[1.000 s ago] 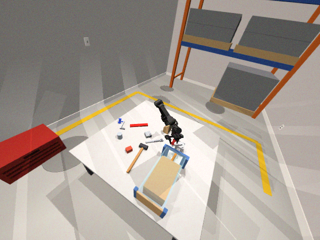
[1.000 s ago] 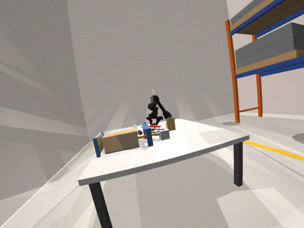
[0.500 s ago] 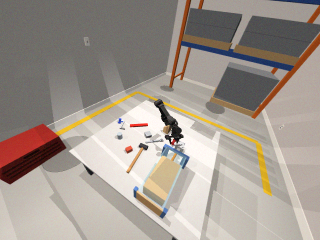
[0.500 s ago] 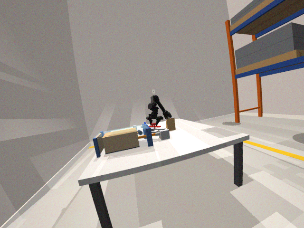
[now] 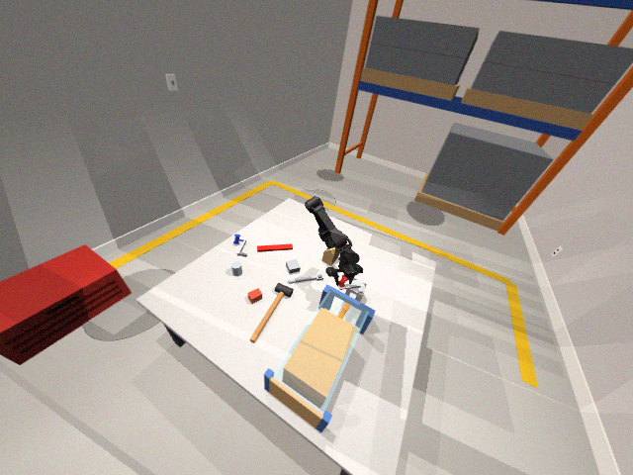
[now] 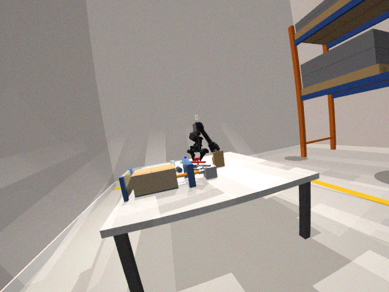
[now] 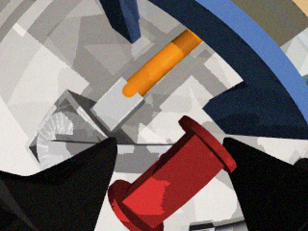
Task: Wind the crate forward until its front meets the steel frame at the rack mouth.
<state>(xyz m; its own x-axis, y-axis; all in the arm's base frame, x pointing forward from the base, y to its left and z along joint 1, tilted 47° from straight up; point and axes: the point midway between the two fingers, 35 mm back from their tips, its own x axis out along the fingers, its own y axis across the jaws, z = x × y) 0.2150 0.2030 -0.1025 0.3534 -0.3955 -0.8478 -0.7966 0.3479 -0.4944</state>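
Right now the red knob is 1 cm behind my gripper tip and 1 cm to the right of it. Also, from my gripper tip: grey hand winch 10 cm behind, 4 cm to the left, 10 cm below; frame 7 cm ahead, 7 cm to the left, 3 cm below; red-knobbed winch handle 4 cm behind, 1 cm to the left, 3 cm below.
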